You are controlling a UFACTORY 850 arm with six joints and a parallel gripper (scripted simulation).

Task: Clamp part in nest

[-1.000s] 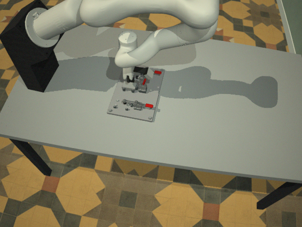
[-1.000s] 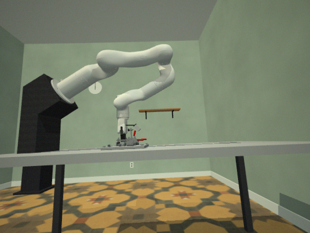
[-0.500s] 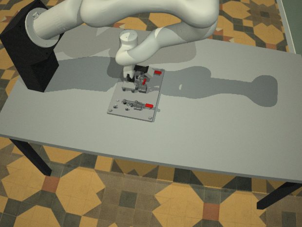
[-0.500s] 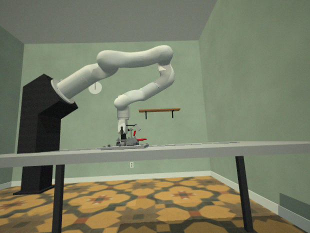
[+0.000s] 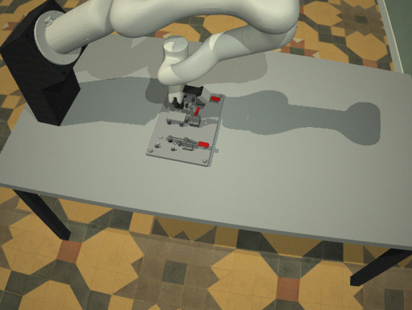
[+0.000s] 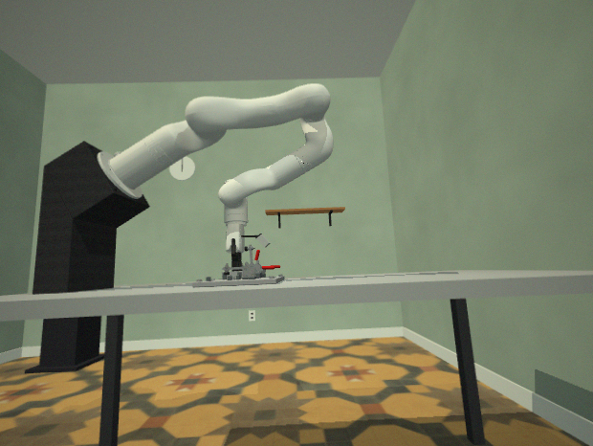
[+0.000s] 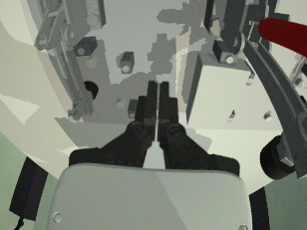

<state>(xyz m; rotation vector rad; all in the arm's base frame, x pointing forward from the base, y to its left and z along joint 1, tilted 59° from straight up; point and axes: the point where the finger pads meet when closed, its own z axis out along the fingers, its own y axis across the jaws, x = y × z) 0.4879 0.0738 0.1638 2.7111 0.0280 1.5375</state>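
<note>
The grey block part is 5 cm to the right of my hand and 2 cm below it. Round my hand: grey fixture plate: 5 cm to the right, 5 cm below, 4 cm ahead.
</note>
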